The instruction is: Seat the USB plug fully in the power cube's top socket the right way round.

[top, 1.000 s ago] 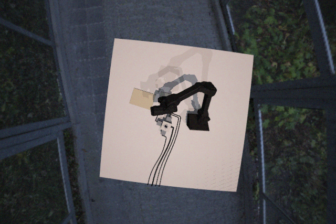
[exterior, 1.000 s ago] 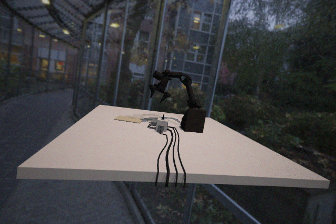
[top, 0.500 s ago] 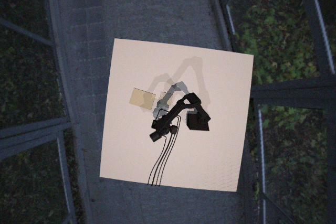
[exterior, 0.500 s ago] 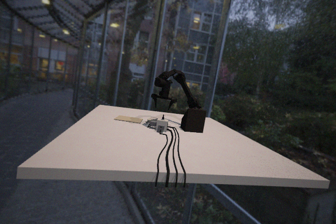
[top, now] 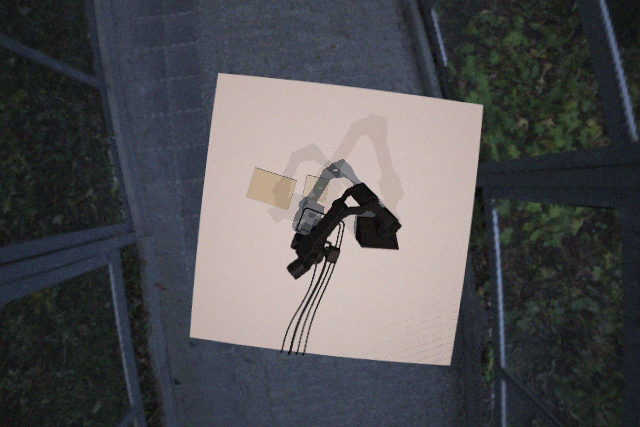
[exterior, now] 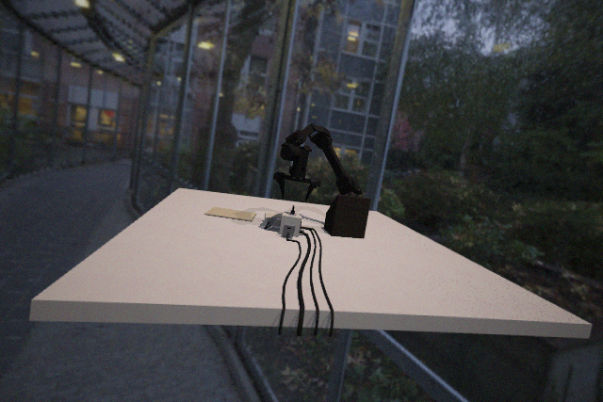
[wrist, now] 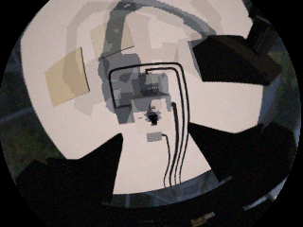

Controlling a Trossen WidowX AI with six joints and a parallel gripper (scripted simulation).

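Now: the USB plug 40 mm below my gripper tip. Round my gripper tip: flat tan card (250 mm ahead, 180 mm to the right, 130 mm below).
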